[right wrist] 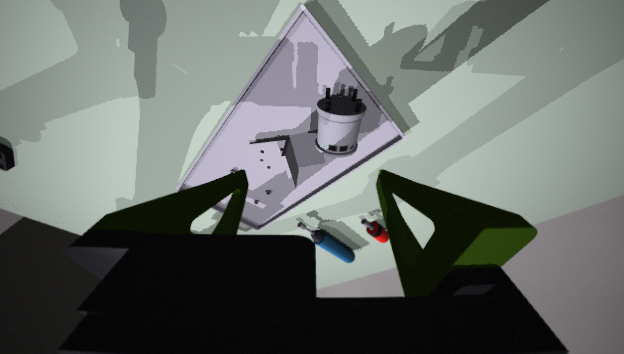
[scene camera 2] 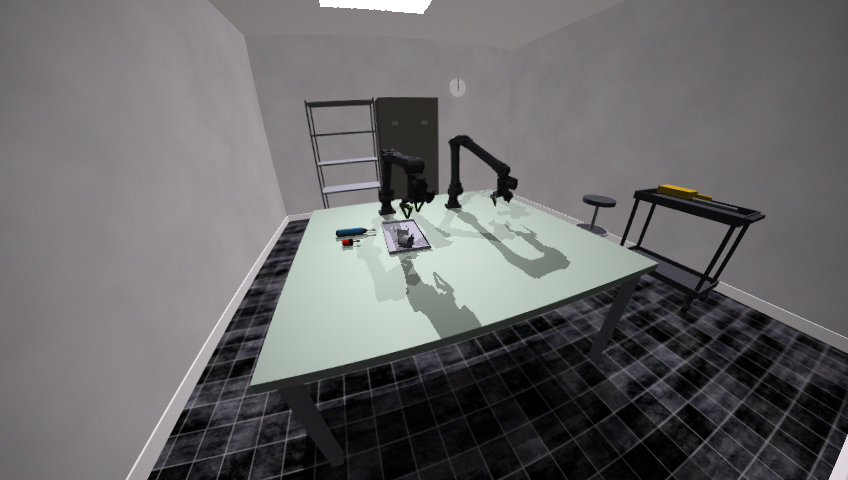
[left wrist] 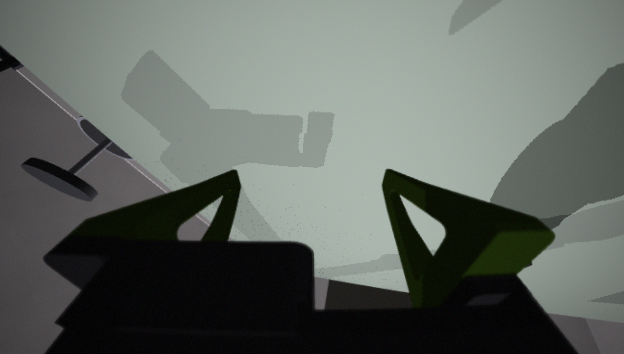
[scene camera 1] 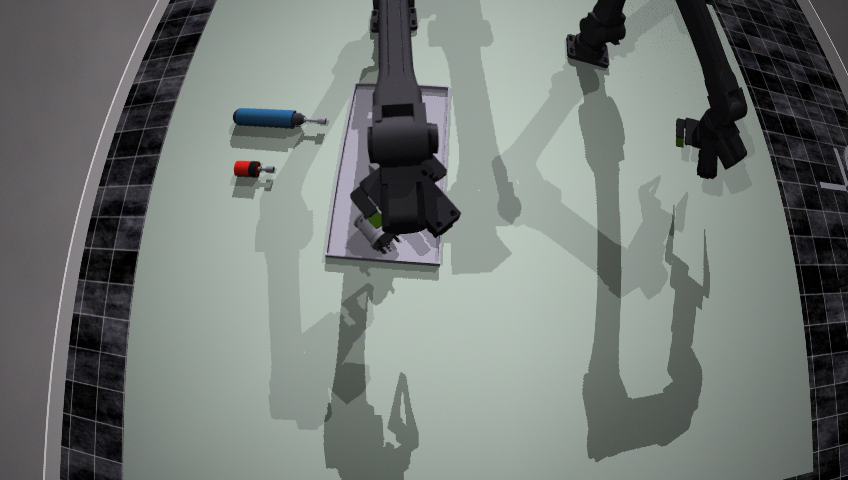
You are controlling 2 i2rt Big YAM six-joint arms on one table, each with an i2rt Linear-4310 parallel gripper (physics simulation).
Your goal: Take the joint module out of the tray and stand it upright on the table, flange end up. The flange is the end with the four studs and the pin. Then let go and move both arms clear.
Labels:
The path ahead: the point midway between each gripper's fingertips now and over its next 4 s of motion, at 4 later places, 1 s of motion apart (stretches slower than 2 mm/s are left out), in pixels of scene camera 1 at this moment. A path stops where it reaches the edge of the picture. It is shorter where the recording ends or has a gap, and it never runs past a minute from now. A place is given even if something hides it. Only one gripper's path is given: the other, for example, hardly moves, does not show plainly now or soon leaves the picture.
The right gripper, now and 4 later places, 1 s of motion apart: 397, 197; 399, 229; 394, 234; 394, 235; 394, 226

